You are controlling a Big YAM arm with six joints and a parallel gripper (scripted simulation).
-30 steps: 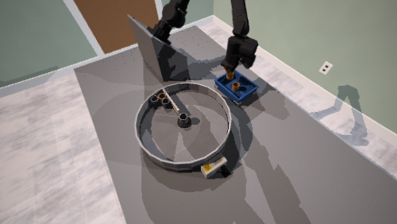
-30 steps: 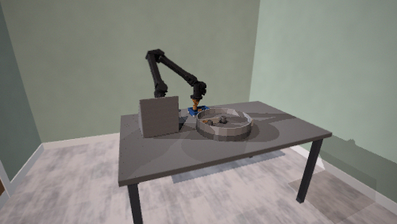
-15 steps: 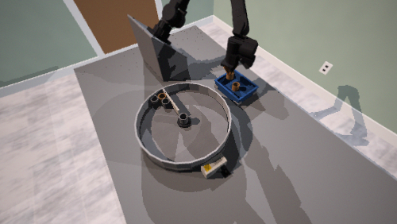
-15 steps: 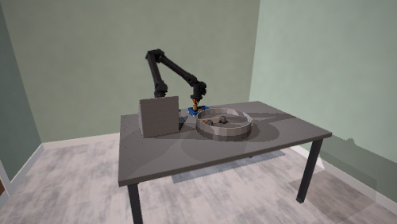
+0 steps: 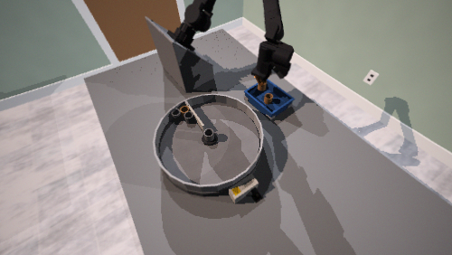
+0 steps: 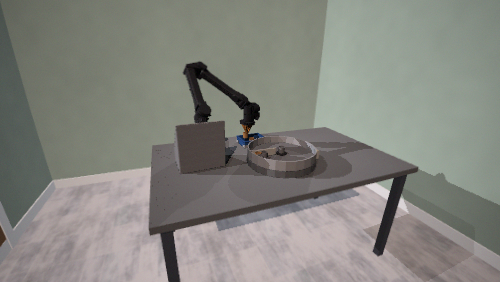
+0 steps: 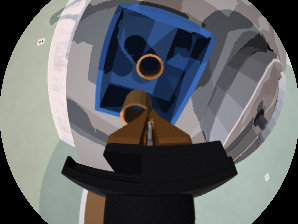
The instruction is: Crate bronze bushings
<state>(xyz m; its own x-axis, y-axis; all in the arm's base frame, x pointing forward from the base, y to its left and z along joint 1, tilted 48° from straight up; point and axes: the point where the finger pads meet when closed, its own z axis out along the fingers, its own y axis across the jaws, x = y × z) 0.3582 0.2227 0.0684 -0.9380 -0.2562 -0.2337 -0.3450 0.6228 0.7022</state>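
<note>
Now: the blue crate 7 cm below my hand, 4 cm ahead of it and 2 cm to the left of it. From my hand the other things lie so: round turning table: 34 cm to the right, 9 cm ahead, 4 cm below.
</note>
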